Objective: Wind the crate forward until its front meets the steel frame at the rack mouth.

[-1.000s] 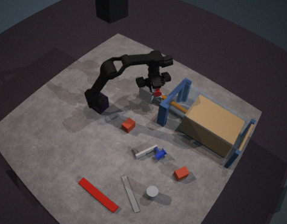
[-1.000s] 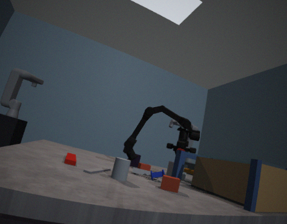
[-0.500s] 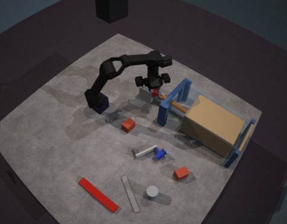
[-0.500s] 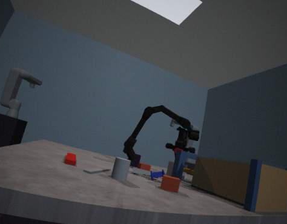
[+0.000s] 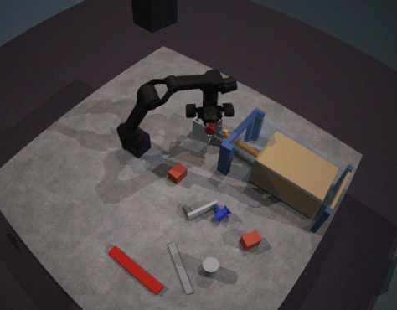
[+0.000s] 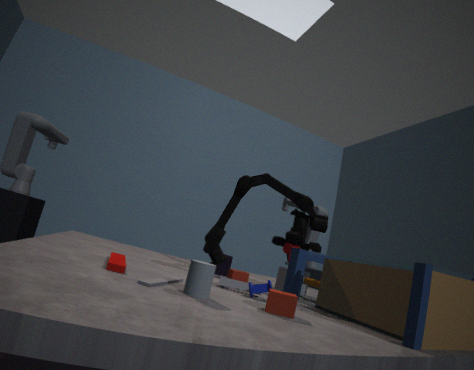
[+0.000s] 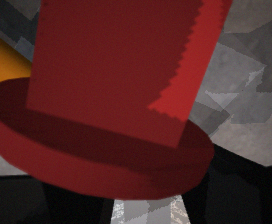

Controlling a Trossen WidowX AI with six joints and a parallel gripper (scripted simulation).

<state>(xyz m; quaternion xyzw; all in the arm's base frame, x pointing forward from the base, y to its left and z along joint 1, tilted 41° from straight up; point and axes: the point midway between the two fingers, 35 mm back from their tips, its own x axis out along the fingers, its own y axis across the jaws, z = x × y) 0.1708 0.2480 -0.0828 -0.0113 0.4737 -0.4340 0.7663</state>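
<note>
The grey winch lies 5 cm behind my gripper tip, 2 cm to the left of it and 7 cm below it. Round my gripper tip: blue t-shaped piece 28 cm ahead, 22 cm to the right, 8 cm below; winch handle with red knob 1 cm ahead, 1 cm to the right, 2 cm above; grey strip 33 cm ahead, 47 cm to the right, 10 cm below.
</note>
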